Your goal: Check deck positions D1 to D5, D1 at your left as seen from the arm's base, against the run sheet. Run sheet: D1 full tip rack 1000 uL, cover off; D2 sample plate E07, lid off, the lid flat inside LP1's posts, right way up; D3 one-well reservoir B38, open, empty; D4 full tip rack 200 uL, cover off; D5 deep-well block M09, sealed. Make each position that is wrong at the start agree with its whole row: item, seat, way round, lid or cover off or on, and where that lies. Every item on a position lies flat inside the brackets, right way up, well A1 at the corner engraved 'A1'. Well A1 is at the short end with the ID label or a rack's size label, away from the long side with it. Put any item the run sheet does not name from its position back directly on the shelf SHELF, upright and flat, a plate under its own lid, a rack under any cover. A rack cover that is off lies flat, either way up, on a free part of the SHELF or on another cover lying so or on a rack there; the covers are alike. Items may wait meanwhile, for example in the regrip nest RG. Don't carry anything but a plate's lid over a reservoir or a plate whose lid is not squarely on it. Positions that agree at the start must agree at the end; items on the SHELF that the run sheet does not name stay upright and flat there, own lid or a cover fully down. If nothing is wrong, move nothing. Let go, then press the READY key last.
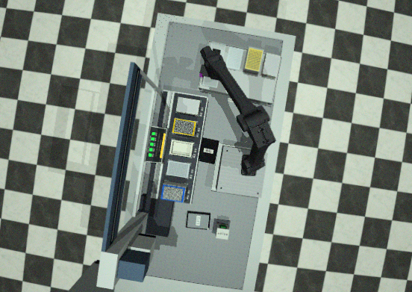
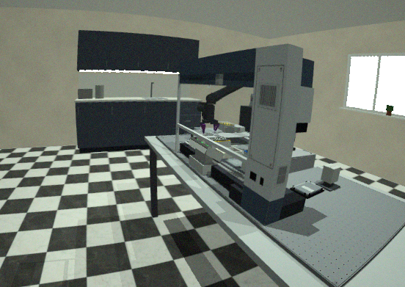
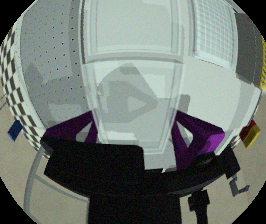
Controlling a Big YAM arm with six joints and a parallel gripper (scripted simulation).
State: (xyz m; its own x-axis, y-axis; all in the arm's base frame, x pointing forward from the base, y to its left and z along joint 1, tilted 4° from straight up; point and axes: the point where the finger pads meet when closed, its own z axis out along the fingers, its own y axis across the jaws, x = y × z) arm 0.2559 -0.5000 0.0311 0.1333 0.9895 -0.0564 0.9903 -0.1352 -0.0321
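The clear rack cover is 10 mm above my hand. Also, from my hand: white-topped block 120 mm ahead, 180 mm to the left, 10 mm below; then shelf 170 mm behind, 50 mm to the right, 30 mm below; then yellow-framed tip rack 130 mm ahead, 300 mm to the left, 10 mm above.
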